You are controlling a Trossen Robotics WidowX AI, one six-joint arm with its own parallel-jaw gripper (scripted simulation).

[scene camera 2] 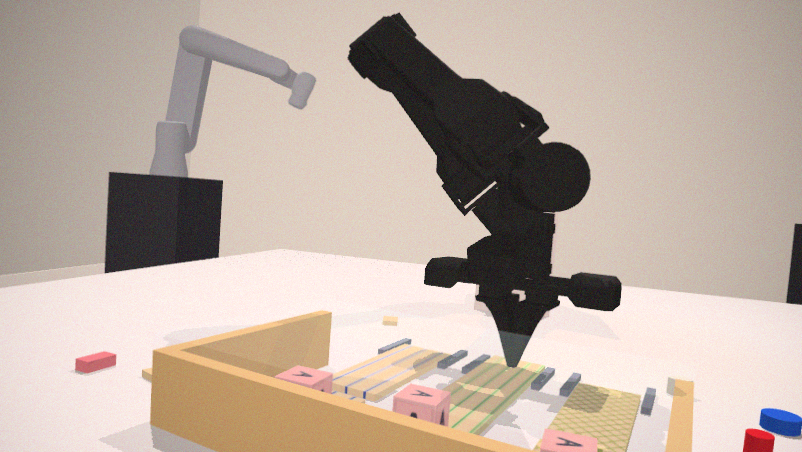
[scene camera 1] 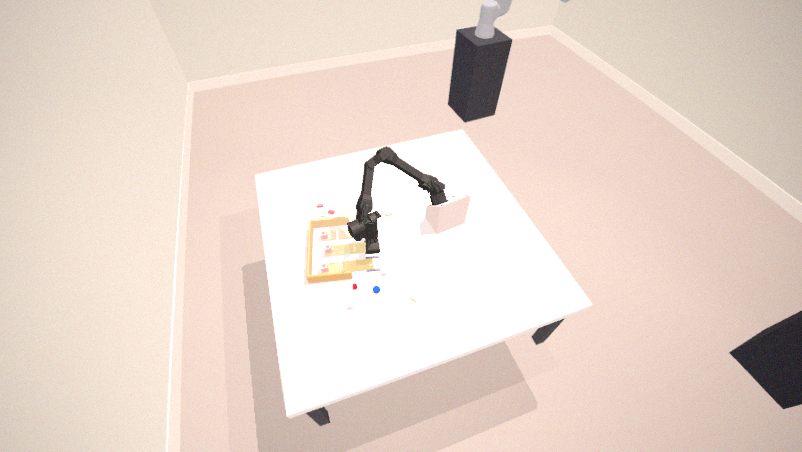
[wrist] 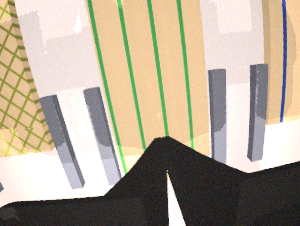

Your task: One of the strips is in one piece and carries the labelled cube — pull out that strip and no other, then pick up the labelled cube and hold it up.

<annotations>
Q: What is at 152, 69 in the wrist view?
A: A green-lined strip.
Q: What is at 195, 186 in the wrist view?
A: My gripper.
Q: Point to a short grey bar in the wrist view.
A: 53, 116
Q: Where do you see a short grey bar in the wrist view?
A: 217, 82
</annotations>
